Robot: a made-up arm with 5 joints. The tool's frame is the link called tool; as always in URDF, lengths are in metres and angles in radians. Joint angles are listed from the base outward.
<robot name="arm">
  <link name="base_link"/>
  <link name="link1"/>
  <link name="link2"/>
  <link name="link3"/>
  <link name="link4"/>
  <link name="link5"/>
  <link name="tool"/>
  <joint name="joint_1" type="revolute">
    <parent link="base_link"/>
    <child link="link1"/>
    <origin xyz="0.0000 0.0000 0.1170"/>
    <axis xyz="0 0 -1"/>
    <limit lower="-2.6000" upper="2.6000"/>
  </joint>
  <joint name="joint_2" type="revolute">
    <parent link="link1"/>
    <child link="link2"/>
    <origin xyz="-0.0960 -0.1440 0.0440"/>
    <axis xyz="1 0 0"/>
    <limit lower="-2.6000" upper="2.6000"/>
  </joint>
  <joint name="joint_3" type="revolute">
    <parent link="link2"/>
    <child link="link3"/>
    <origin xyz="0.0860 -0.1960 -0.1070"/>
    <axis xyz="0 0 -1"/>
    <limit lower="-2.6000" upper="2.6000"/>
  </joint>
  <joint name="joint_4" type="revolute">
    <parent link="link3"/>
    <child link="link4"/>
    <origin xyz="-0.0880 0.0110 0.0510"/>
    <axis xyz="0 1 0"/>
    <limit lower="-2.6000" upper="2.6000"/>
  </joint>
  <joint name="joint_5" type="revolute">
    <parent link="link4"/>
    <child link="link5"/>
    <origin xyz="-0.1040 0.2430 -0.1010"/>
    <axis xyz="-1 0 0"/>
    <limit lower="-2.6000" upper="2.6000"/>
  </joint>
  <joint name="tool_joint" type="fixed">
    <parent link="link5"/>
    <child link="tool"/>
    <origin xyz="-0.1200 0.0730 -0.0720"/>
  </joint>
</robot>
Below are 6 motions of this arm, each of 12 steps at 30 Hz.
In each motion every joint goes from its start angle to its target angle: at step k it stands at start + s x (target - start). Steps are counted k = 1, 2, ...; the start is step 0. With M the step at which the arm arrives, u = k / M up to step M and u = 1 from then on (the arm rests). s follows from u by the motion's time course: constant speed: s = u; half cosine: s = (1 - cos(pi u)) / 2; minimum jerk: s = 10 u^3 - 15 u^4 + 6 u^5.
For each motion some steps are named. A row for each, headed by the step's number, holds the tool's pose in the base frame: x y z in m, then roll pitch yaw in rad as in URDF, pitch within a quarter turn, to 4 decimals.
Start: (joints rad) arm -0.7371 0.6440 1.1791 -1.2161 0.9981
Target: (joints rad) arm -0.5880 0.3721 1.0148 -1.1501 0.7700
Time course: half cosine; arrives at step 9
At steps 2, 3, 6, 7, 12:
2: 0.1942 0.1041 -0.1846 -0.6862 -0.6168 -0.6766
3: 0.1998 0.0964 -0.1844 -0.6509 -0.6462 -0.6793
6: 0.2156 0.0659 -0.1834 -0.5345 -0.7560 -0.6761
7: 0.2183 0.0575 -0.1832 -0.5087 -0.7848 -0.6711
12: 0.2203 0.0499 -0.1831 -0.4880 -0.8099 -0.6649

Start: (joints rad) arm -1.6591 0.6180 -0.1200 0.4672 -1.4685
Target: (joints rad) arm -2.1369 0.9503 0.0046 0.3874 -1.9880
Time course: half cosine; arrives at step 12
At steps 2, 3, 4, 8, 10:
2: 0.1145 -0.3369 0.2315 2.1745 0.3023 2.0622
3: 0.1288 -0.3279 0.2348 2.2425 0.2935 2.0964
4: 0.1470 -0.3152 0.2388 2.3313 0.2826 2.1406
8: 0.2247 -0.2425 0.2509 2.7604 0.2400 2.3508
10: 0.2476 -0.2119 0.2525 2.9178 0.2286 2.4271

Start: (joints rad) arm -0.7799 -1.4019 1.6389 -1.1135 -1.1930
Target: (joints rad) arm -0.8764 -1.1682 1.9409 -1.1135 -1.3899
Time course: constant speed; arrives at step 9
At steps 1, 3, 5, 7, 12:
1: 0.5580 -0.0614 0.2012 -2.0520 -0.6493 2.4177
3: 0.5659 -0.0496 0.2060 -2.0969 -0.6961 2.4797
5: 0.5737 -0.0393 0.2106 -2.1465 -0.7401 2.5445
7: 0.5814 -0.0306 0.2146 -2.2010 -0.7810 2.6123
12: 0.5892 -0.0235 0.2179 -2.2605 -0.8187 2.6832

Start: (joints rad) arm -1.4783 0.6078 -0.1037 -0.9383 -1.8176
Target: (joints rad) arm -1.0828 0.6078 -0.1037 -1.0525 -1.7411
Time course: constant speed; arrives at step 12
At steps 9, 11, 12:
9: -0.1609 -0.1850 0.0046 2.7458 -0.8212 0.4727
11: -0.1731 -0.1690 0.0036 2.7504 -0.8315 0.3833
12: -0.1787 -0.1607 0.0032 2.7529 -0.8366 0.3383

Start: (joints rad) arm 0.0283 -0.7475 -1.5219 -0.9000 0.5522
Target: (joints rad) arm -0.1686 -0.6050 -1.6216 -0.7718 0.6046
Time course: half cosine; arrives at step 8
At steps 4, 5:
4: -0.2436 -0.6085 0.0610 -0.5778 -0.1597 1.6416
5: -0.2169 -0.6239 0.0564 -0.5762 -0.1625 1.6926

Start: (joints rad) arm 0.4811 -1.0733 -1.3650 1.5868 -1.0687
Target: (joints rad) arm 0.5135 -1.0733 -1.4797 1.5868 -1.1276
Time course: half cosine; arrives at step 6
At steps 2, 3, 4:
2: -0.4006 0.0637 0.4932 -1.8825 0.4817 -2.0632
3: -0.3992 0.0614 0.5014 -1.8963 0.4817 -2.0708
4: -0.3976 0.0590 0.5095 -1.9100 0.4816 -2.0784

